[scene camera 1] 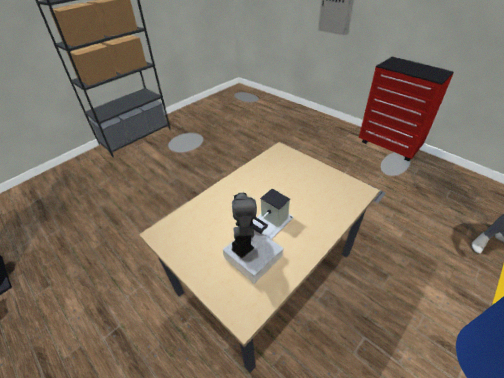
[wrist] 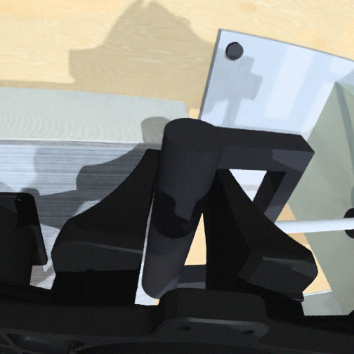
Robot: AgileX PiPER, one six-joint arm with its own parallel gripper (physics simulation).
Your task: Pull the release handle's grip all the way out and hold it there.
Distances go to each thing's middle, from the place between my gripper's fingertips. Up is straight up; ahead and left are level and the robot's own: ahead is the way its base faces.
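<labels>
The pale base plate (wrist: 254, 82) sits 90 mm below my hand, and it is also 150 mm ahead of my hand and 30 mm to the right of it.
</labels>
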